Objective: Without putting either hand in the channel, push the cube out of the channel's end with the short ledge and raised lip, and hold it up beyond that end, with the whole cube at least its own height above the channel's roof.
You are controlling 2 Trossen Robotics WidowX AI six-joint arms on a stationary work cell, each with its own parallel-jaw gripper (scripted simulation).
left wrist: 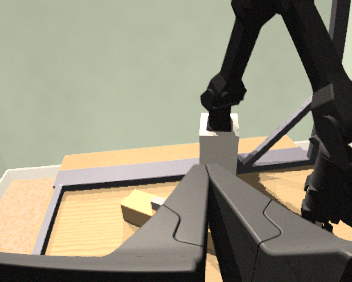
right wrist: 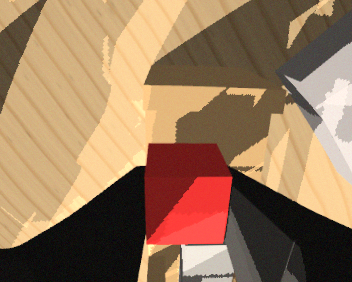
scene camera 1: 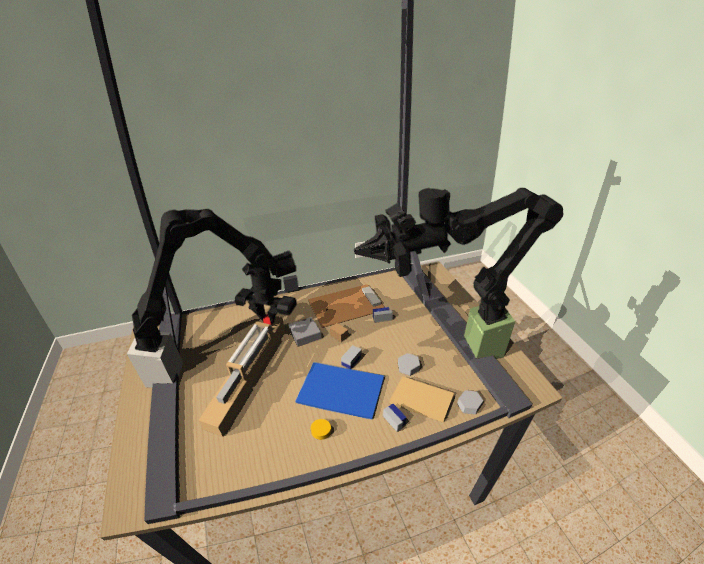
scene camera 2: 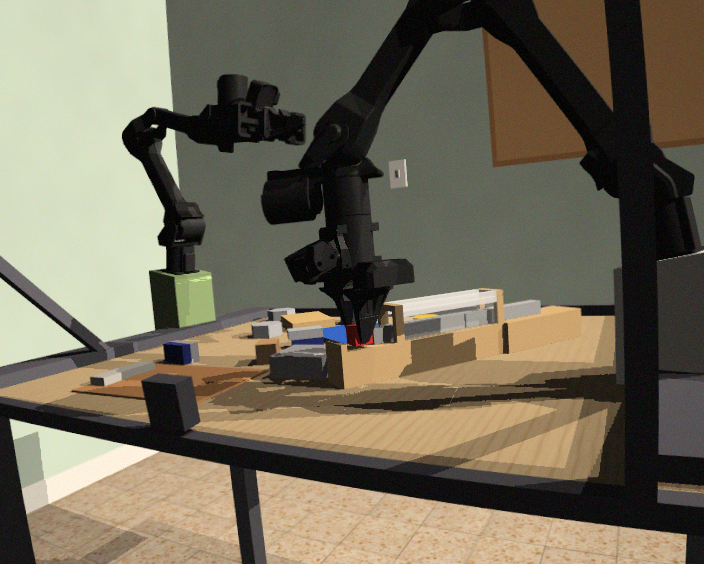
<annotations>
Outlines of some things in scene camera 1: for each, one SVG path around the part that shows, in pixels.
My left gripper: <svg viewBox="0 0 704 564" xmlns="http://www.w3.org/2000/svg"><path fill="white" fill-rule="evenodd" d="M396 203L385 210L387 215L388 213L390 214L389 217L393 223L396 223L396 226L390 224L385 215L375 215L375 236L354 248L354 253L390 263L390 260L396 259L398 261L396 272L399 277L403 277L412 271L410 252L415 251L417 254L421 254L421 249L426 247L426 238L420 224L415 225L416 221L412 215L406 215Z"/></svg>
My right gripper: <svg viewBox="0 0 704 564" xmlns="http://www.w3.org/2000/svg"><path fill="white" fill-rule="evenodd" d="M242 288L235 296L235 304L244 306L246 304L245 301L249 300L249 309L262 321L266 315L264 305L270 306L267 313L272 324L277 313L290 315L297 305L297 300L294 297L274 297L278 294L277 291L281 290L281 279L271 278L270 284L264 287L256 287L252 284L251 289Z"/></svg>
A blue mat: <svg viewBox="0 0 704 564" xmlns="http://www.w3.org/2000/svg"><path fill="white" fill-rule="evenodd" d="M313 362L297 396L296 403L373 419L384 375Z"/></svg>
A tan plate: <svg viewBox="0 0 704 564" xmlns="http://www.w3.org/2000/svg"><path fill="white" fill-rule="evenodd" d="M402 376L390 399L390 404L444 422L454 393Z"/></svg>
</annotations>
